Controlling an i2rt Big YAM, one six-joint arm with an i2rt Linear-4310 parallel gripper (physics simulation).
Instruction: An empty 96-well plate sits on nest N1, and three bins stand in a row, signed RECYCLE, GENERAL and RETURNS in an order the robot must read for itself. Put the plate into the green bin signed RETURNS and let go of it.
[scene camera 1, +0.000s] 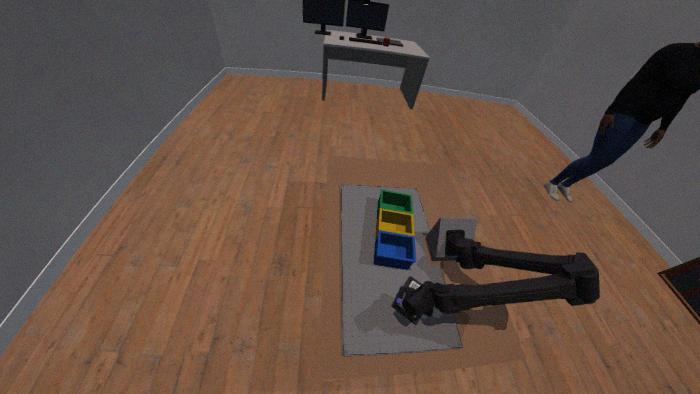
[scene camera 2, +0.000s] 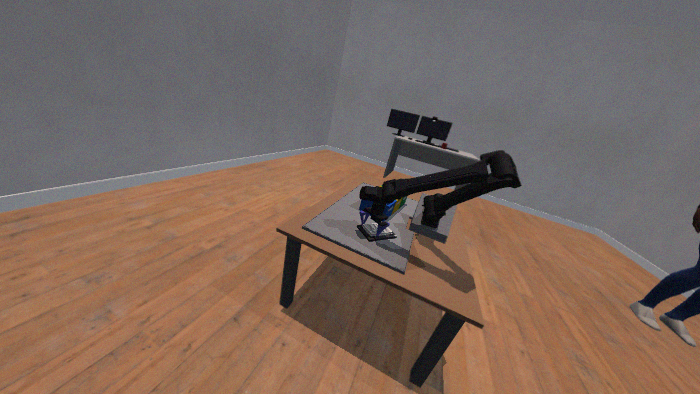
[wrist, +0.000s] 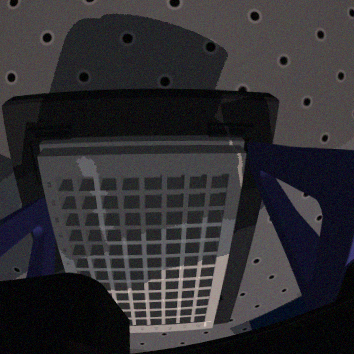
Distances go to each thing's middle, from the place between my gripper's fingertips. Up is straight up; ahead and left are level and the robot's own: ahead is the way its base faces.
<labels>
My gripper is now 3 cm past the dark nest (wrist: 135, 111), 3 cm to the left of it and 1 cm above it.
</labels>
